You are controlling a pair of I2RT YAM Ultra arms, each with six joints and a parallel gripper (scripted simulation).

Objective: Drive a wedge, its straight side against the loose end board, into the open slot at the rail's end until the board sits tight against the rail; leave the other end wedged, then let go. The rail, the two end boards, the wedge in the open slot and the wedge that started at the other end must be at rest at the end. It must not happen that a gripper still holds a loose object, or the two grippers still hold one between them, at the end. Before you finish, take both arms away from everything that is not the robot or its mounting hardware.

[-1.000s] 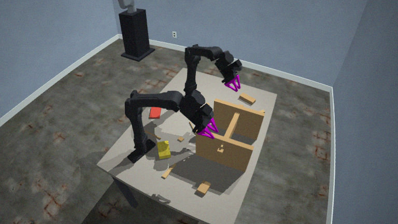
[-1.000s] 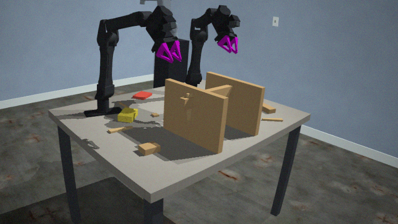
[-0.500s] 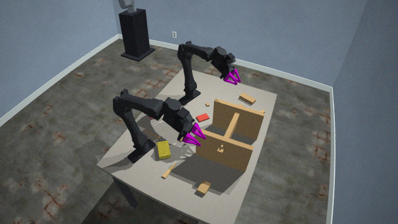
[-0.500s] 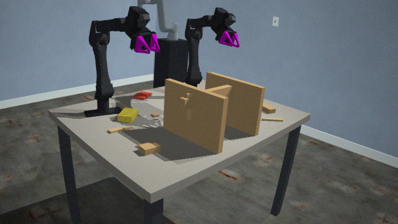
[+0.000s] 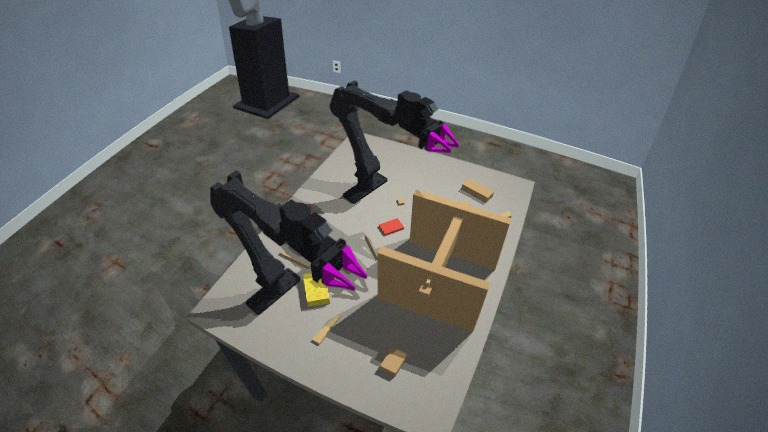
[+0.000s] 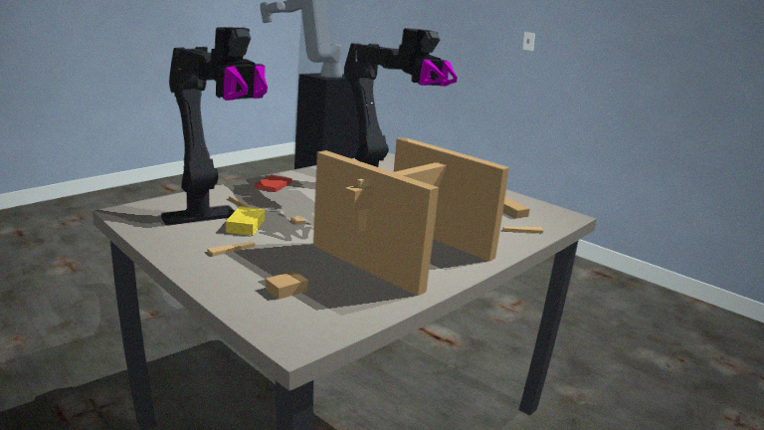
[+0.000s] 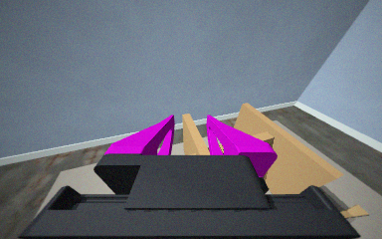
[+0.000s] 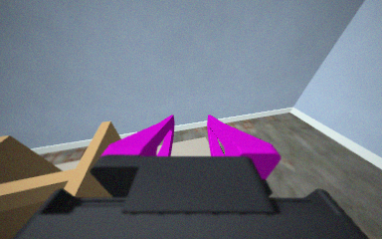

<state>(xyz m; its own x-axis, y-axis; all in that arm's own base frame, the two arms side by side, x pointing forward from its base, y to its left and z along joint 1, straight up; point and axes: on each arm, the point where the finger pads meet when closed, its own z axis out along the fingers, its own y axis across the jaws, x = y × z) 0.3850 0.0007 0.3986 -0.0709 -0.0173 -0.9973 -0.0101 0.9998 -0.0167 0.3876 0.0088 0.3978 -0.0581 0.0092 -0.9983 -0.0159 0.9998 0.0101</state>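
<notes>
Now: the red block 180 mm behind my left hand, 50 mm to the right of it and 390 mm below it. Round my left hand: rail (90 mm ahead, 190 mm to the right, 230 mm below).
</notes>
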